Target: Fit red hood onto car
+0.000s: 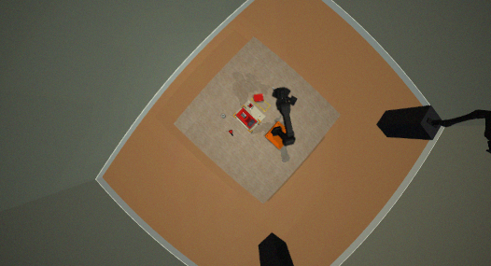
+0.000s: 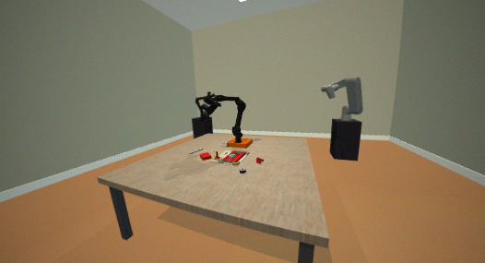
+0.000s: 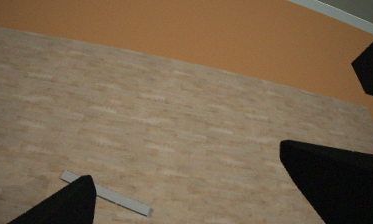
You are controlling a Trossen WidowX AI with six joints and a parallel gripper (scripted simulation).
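Now: the red hood 28 cm below my gripper tip, 17 cm ahead of it and 12 cm to the left of it. Round my gripper tip: dark wheel 49 cm to the left, 31 cm ahead, 28 cm below; then thin grey tool 29 cm below, 6 cm ahead, 5 cm to the right.
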